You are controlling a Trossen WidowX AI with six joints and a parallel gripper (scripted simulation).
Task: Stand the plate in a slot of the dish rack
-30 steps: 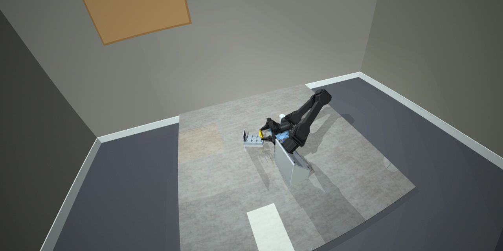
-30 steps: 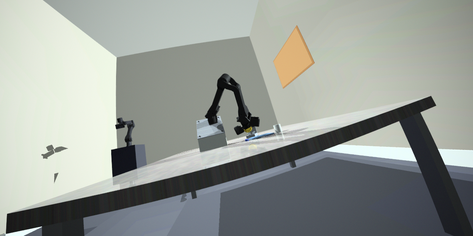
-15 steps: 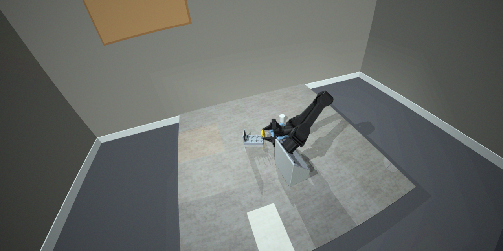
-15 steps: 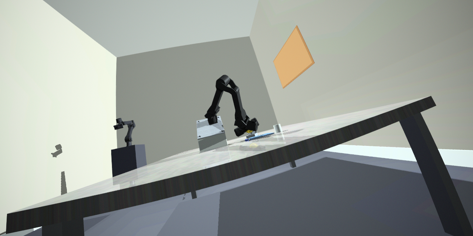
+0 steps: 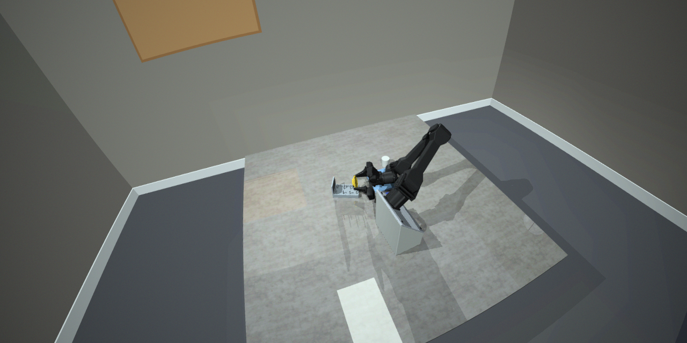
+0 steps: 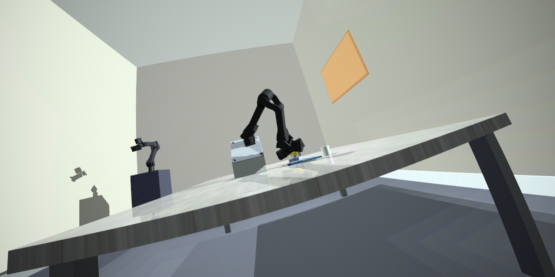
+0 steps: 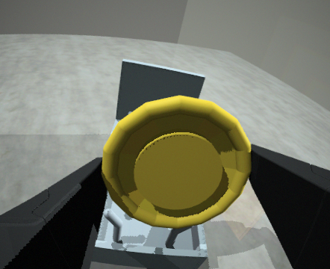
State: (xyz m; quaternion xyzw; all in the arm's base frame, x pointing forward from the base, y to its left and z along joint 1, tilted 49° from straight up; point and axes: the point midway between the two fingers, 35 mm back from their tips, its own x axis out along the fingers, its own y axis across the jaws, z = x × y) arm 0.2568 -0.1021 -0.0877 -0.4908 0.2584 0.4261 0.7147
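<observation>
The grey dish rack lies 20 mm ahead of my gripper tip, 40 mm to the left of it and 50 mm below it. The rest, counted from my gripper tip: white cylinder (90 mm ahead, 250 mm to the right, 40 mm below); blue mat (170 mm to the right, 70 mm below); yellow plate (10 mm to the right).
</observation>
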